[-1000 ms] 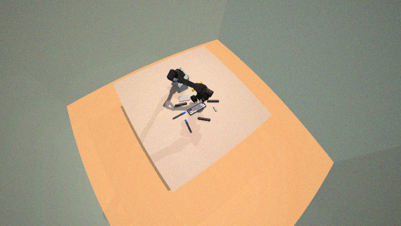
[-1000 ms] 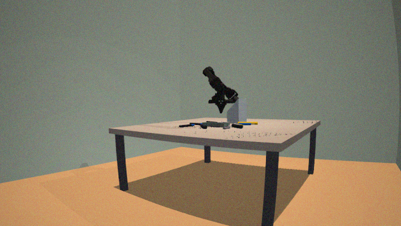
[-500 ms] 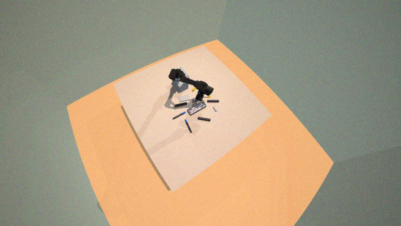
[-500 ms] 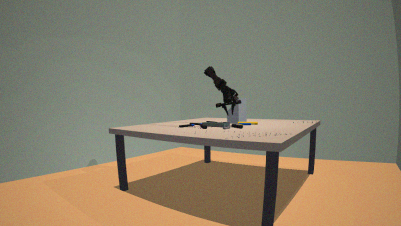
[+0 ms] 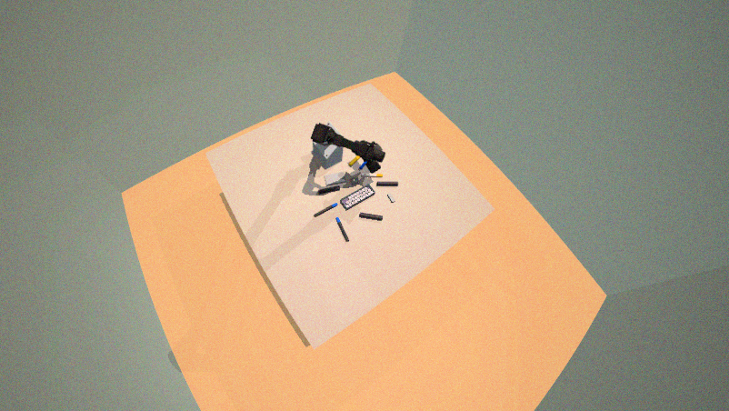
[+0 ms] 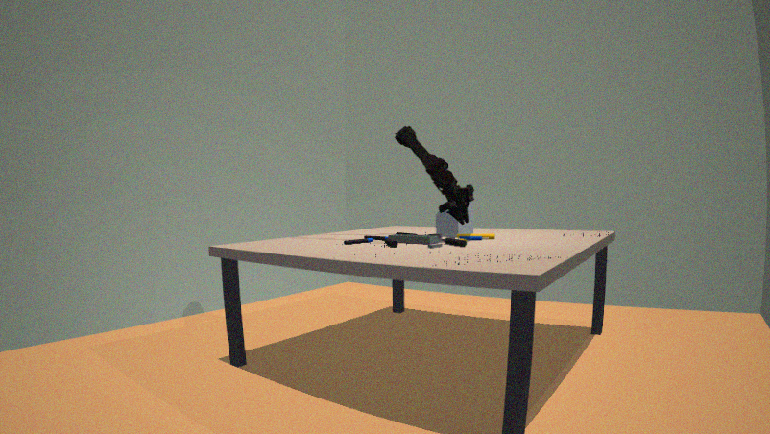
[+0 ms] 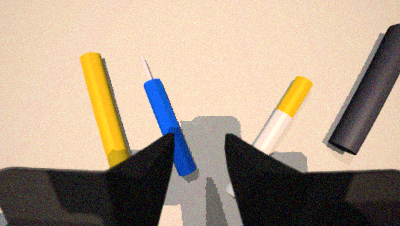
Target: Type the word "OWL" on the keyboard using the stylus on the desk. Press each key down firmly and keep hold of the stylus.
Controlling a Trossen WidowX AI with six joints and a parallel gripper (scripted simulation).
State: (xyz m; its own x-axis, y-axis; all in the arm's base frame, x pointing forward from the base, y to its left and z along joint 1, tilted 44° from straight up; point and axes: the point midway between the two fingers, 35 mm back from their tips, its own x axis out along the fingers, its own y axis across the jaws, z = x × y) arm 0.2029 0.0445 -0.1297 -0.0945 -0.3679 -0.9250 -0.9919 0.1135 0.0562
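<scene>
Now: the blue stylus 5 cm behind my gripper tip, 4 cm to the left of it and 6 cm below it. From my gripper tip the other things lie so: grey block: 4 cm ahead, 12 cm to the right, 6 cm below; yellow-tipped marker: 6 cm ahead, 6 cm below; yellow cylinder: 9 cm behind, 6 cm below.
</scene>
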